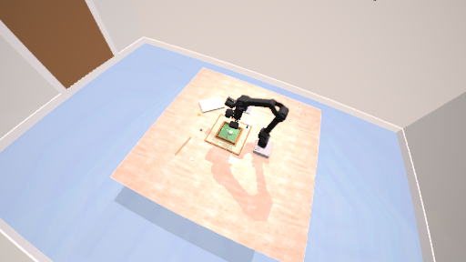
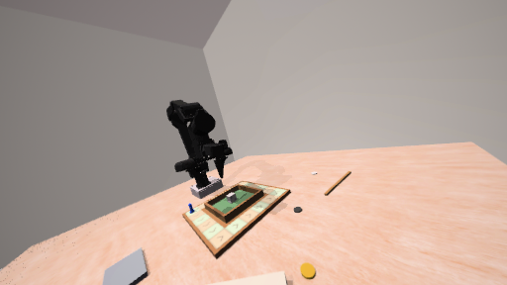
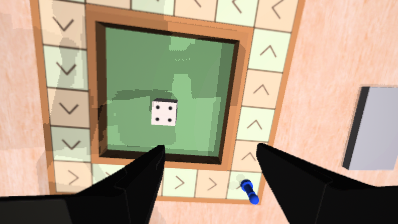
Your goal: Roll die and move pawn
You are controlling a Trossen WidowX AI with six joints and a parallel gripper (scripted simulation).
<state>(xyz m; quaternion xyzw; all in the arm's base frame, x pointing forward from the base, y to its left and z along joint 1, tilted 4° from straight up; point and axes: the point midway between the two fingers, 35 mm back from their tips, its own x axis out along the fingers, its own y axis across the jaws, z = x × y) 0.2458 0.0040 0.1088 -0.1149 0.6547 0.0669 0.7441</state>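
Right now the blue pawn is 90 mm to the right of my gripper tip, 80 mm below it and 80 mm behind it. The rest, counted from my gripper tip: grey block: 250 mm to the right, 100 mm below, 40 mm ahead; then black disc: 210 mm ahead, 140 mm to the left, 100 mm below; then die: 80 mm below, 40 mm to the left.
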